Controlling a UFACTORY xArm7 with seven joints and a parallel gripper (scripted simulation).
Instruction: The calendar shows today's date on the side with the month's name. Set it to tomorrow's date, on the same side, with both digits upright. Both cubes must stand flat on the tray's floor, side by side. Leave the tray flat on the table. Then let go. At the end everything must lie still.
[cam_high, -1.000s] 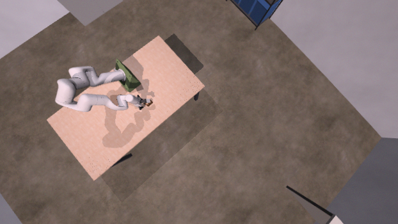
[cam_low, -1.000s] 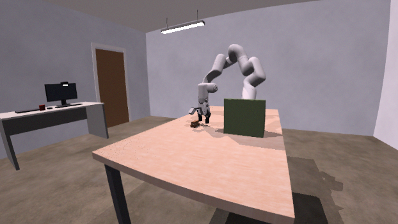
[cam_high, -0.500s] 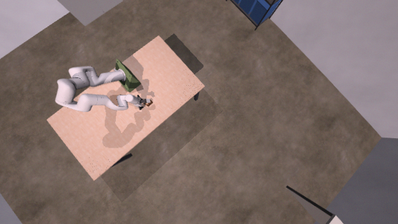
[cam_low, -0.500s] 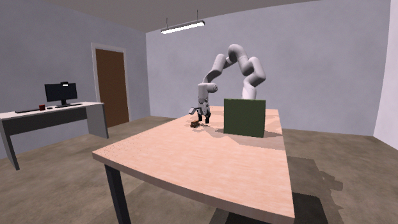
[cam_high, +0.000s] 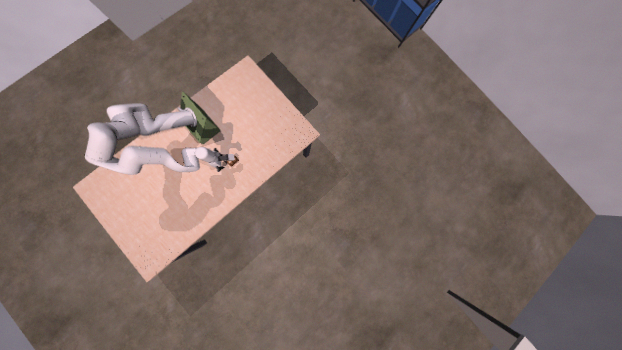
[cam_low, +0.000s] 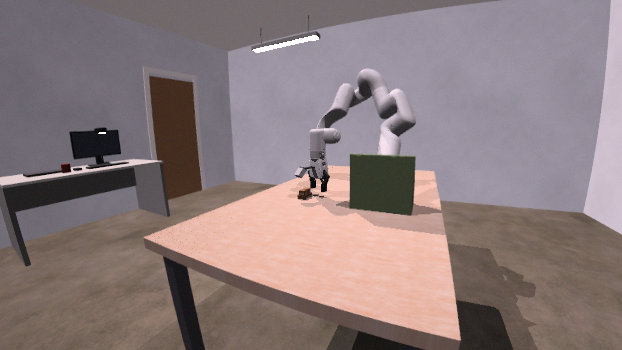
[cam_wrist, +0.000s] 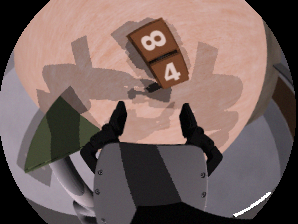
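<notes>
My hand is 5 cm short of the calendar cube, 7 cm to the right of it and 1 cm above it. The rest, counted from my hand: tray (5 cm ahead, 6 cm to the left, 3 cm below); digit cube (5 cm ahead, 4 cm to the left, 1 cm below).
</notes>
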